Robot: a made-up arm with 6 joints.
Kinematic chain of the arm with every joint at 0, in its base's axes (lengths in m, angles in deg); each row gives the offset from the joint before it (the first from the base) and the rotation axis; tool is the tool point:
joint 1: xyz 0 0 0.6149 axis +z
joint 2: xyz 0.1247 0 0 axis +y
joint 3: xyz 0 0 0.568 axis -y
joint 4: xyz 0 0 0.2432 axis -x
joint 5: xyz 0.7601 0 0 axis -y
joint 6: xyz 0.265 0 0 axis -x
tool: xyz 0 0 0
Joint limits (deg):
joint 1: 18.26..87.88
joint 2: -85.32..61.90
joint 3: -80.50..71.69
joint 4: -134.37..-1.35
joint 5: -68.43..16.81
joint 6: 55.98..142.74
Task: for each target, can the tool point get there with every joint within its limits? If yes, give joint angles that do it. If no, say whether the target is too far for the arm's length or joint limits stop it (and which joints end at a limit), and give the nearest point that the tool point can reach.
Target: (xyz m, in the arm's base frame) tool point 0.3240 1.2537 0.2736
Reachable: yes | joints 72.33 50.12 -3.21 -42.96 -23.43 135.33
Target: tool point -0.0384 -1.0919 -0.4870
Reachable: no: joint limits stop it (at a limit: joint 1, joint 2, joint 5) | nearest point 0.0307 -0.0695 0.0393 | short by 1.152 m
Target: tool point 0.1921 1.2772 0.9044
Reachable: yes | joints 81.38 14.87 -12.74 -94.49 -0.32 79.87
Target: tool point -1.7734 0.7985 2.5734
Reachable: no: too far | nearest point -0.8547 -0.0710 1.8195 | short by 1.473 m
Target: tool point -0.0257 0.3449 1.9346
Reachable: yes | joints 70.86 -21.96 37.34 -36.34 -60.99 88.86
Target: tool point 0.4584 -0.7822 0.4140
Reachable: no: joint limits stop it (at a limit: joint 1, joint 2, joint 3, joint 4) | nearest point -0.0079 -0.0880 0.2760 | short by 0.848 m
